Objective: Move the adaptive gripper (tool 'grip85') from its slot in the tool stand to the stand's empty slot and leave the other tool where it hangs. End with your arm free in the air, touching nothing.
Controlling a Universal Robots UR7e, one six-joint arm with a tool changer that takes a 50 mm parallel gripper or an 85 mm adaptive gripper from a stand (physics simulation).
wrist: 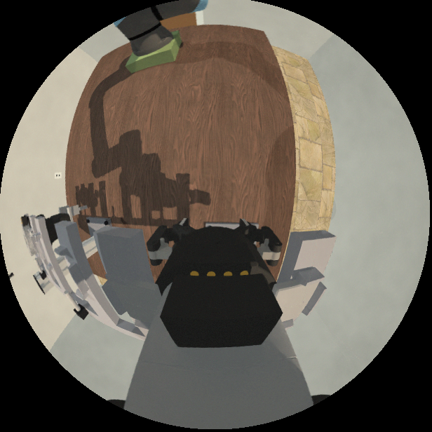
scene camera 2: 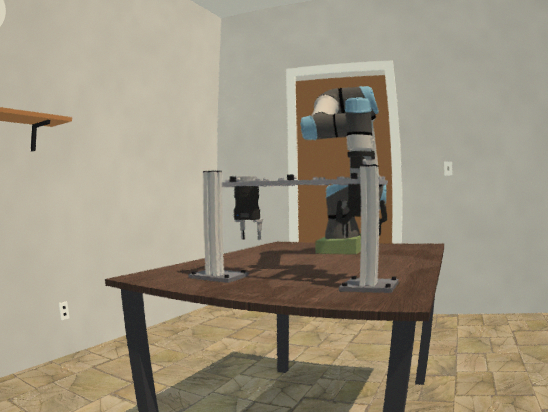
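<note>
The adaptive gripper hangs upright in the stand's right slot in the scene view, partly hidden by the right post. Its two fingers stand wide apart, with nothing between them. My arm's wrist is directly above it, and the coupling is on or very close to its top; I cannot tell whether it is locked. One row of gold contacts shows. The tool stand has its empty slot in the middle of the crossbar. The parallel gripper hangs in the left slot.
The right post and its base plate stand close by the adaptive gripper. The green arm base is at the back of the wooden table. Slot plates flank the tool on both sides.
</note>
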